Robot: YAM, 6 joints.
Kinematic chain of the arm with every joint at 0, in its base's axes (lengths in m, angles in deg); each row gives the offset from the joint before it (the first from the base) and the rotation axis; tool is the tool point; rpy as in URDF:
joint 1: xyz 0 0 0.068 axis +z
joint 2: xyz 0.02 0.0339 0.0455 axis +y
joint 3: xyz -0.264 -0.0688 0 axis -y
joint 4: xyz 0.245 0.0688 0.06 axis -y
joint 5: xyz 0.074 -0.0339 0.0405 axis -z
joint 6: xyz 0.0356 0 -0.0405 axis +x
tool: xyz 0 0 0 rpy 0 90 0
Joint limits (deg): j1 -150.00..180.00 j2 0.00..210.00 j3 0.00..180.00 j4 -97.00..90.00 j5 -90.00..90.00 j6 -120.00..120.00
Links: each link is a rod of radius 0.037 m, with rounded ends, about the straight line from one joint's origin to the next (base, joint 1, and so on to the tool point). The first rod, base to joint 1, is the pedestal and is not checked.
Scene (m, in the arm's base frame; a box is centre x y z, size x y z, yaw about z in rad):
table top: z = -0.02
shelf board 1: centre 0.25 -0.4 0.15 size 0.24 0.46 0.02 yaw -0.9
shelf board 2: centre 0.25 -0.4 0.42 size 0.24 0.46 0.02 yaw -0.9
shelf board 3: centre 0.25 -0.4 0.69 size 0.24 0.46 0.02 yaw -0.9
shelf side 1: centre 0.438 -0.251 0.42 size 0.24 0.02 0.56 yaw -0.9
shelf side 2: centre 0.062 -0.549 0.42 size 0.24 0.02 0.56 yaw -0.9
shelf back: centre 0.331 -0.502 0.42 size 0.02 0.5 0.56 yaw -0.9
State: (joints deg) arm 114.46 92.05 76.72 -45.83 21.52 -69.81
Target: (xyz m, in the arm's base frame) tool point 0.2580 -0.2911 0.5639
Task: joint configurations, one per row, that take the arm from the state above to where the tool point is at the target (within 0.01 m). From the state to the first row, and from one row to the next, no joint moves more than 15 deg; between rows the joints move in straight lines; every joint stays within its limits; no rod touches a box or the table.
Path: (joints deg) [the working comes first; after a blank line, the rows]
Joints at the target: -46.13 107.12 134.48 -9.65 26.25 -69.81
Straight joint move there: touches shelf side 1.

1: 102.55 86.11 91.47 -45.42 21.60 -68.47
2: 90.64 80.17 106.23 -45.00 21.68 -67.13
3: 78.74 74.23 120.98 -44.59 21.76 -65.79
4: 66.83 68.30 135.74 -44.18 21.84 -64.45
5: 54.92 62.36 150.49 -43.77 21.92 -63.11
6: 43.01 56.42 165.25 -43.35 22.00 -61.78
7: 31.10 50.48 180.00 -42.94 22.08 -60.44
8: 18.23 59.92 172.41 -37.39 22.77 -62.00
9: 5.36 69.36 164.83 -31.84 23.47 -63.56
10: -7.51 78.80 157.24 -26.29 24.16 -65.12
11: -20.39 88.24 149.65 -20.74 24.86 -66.69
12: -33.26 97.68 142.07 -15.20 25.55 -68.25
13: -46.13 107.12 134.48 -9.65 26.25 -69.81

